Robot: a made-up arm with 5 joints.
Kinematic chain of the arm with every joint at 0, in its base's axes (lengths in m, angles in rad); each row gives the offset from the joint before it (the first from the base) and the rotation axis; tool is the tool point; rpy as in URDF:
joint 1: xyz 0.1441 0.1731 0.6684 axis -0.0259 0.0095 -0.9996
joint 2: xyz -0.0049 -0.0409 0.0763 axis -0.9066 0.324 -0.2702
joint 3: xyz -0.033 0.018 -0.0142 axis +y
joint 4: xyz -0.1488 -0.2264 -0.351 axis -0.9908 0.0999 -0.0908
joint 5: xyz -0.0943 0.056 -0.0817 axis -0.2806 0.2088 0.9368
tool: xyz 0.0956 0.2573 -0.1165 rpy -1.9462 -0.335 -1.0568
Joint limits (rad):
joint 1: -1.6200..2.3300
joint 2: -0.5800..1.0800
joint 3: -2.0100..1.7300
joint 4: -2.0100..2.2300
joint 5: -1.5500..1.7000
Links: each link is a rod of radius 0.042 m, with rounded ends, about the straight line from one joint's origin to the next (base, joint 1, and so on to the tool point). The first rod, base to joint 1, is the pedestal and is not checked.
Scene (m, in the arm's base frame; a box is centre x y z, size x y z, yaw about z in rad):
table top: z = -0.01
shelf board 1: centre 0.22 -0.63 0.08 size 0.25 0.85 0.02 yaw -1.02
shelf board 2: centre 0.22 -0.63 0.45 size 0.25 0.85 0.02 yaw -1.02
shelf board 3: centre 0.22 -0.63 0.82 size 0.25 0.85 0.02 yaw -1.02
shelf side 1: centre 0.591 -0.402 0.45 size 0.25 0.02 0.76 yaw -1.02
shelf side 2: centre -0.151 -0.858 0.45 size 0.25 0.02 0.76 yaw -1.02
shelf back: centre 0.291 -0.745 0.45 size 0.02 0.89 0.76 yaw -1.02
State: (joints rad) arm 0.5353 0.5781 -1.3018 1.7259 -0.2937
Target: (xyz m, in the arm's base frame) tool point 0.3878 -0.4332 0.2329
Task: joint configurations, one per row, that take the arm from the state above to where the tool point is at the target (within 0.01 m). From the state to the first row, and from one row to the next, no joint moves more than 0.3 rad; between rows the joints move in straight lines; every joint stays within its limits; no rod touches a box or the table.
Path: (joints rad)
1: 0.6611 0.6837 -1.0885 1.4389 -0.2209
2: 0.7869 0.7894 -0.8753 1.1518 -0.1481
3: 0.9126 0.8950 -0.6620 0.8648 -0.0753
4: 1.0384 1.0006 -0.4488 0.5778 -0.0026
5: 0.8410 0.7854 -0.5960 0.8224 0.0334
6: 0.6436 0.5701 -0.7431 1.0671 0.0694
7: 0.4462 0.3548 -0.8903 1.3117 0.1054
8: 0.2488 0.1396 -1.0374 1.5564 0.1414

